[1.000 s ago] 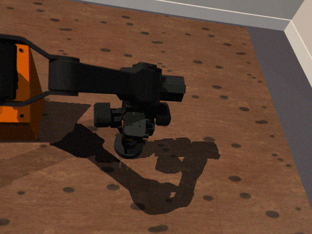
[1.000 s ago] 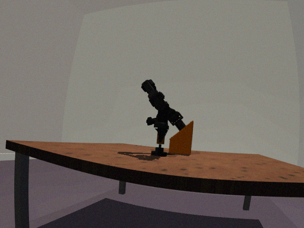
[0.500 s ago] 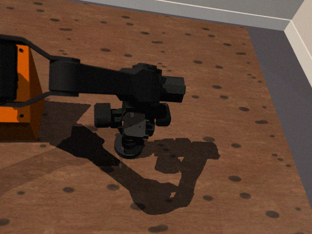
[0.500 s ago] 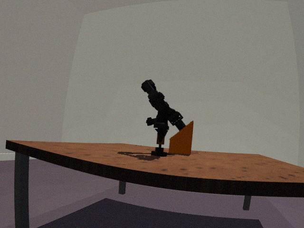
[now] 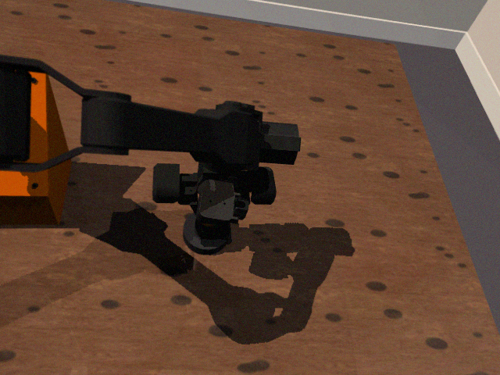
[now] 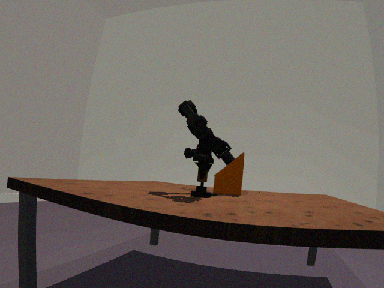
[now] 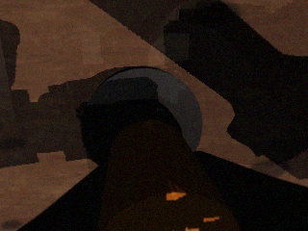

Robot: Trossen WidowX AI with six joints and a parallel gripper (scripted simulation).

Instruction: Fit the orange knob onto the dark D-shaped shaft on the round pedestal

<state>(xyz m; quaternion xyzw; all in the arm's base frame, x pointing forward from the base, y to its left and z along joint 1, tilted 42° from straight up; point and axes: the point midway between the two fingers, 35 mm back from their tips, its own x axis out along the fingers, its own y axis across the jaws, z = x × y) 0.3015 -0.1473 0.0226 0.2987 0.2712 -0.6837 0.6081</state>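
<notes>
Now: gripper tip 2 cm below the knob. From my gripper tip the other things lie so: dark pedestal 4 cm below.
</notes>
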